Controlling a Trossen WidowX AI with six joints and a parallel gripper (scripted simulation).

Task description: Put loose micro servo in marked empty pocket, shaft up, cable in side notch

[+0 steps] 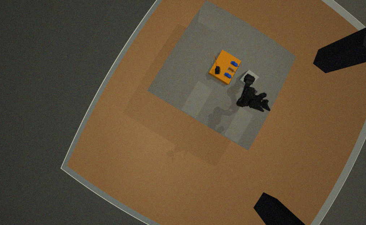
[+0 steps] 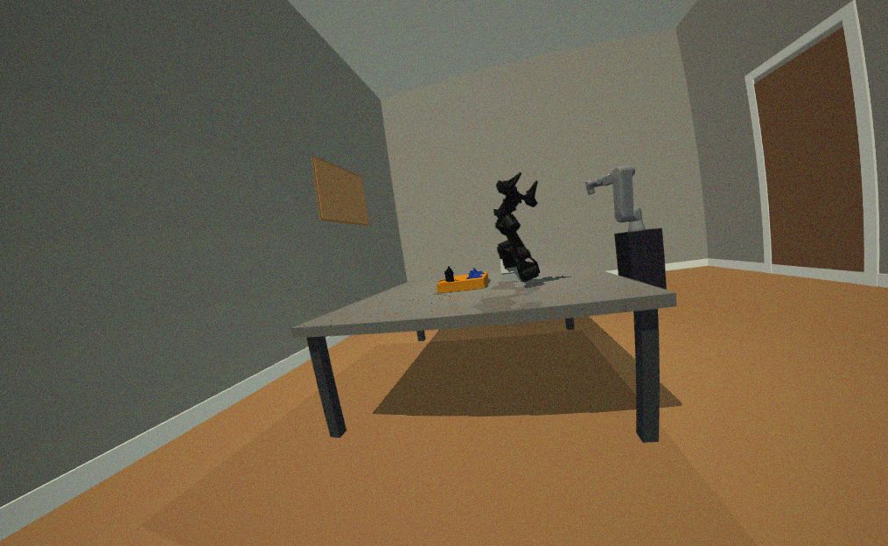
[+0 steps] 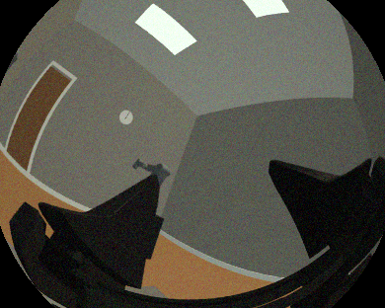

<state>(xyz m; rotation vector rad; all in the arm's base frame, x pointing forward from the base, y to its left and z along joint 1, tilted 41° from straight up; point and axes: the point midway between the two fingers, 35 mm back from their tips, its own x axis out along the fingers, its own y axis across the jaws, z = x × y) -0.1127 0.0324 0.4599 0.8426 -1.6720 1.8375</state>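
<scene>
Now: the orange deck 410 mm ahead of my gripper tip, 340 mm to the right of it and 430 mm below it.
</scene>
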